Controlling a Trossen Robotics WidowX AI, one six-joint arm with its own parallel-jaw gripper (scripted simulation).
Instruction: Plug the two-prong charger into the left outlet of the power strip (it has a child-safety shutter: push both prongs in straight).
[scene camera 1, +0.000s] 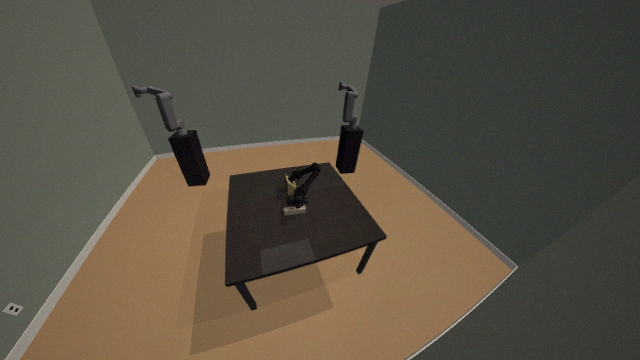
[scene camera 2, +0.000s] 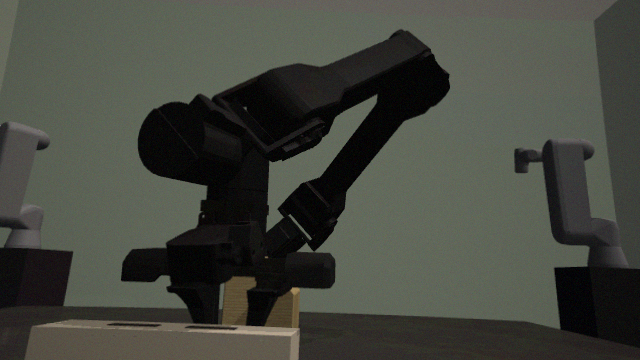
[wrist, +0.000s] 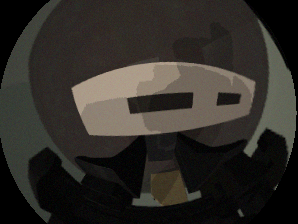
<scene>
In view: my gripper (wrist: 158, 132) and a black two-prong charger (wrist: 160, 146).
</scene>
